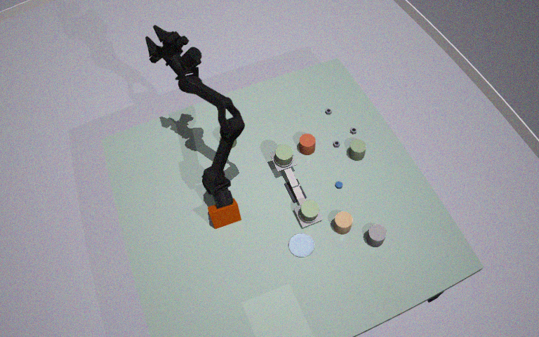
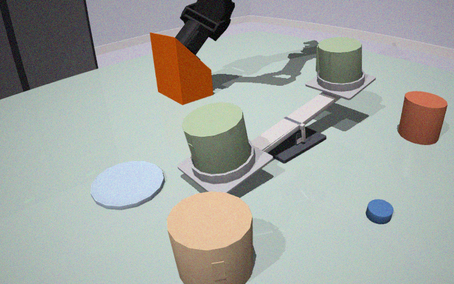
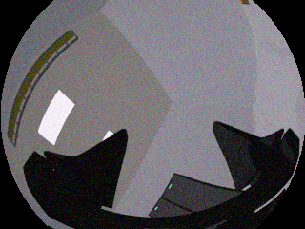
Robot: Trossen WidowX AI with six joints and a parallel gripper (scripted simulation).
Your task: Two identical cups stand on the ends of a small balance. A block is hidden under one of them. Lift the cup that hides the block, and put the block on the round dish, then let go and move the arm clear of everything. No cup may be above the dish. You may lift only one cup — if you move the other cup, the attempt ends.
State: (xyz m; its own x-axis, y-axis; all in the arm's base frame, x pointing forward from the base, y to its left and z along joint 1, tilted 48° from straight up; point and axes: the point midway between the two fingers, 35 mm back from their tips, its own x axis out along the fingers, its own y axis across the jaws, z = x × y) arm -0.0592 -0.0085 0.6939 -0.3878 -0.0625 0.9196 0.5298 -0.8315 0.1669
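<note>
Now: gripper tip 64 cm to the left of the grey block, 55 cm above it and 41 cm short of it. The rest, counted from my gripper tip: round dish 75 cm to the right, 59 cm below, 34 cm ahead; then orange cylinder 55 cm below, 53 cm ahead, 30 cm to the right; then blue disc 59 cm below, 58 cm ahead, 54 cm to the right.
</note>
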